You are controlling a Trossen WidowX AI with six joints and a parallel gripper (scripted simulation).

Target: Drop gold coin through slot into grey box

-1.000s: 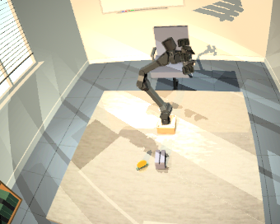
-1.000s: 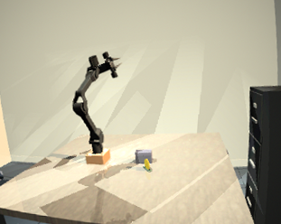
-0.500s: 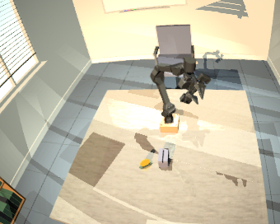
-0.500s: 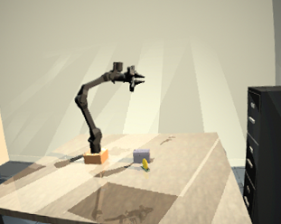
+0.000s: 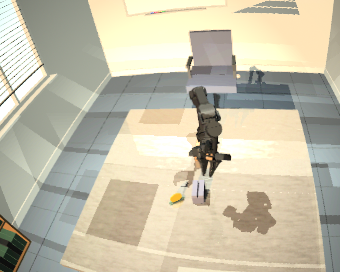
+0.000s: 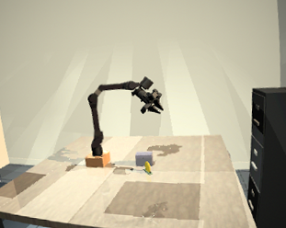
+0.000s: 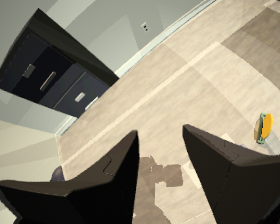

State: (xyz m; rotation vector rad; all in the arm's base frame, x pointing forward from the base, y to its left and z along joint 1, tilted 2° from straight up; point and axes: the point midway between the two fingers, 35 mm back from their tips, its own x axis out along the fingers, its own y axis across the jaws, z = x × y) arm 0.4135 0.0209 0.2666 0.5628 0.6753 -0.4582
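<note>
The gold coin lies 29 cm below my gripper tip, 17 cm to the right of it and 10 cm behind it.
</note>
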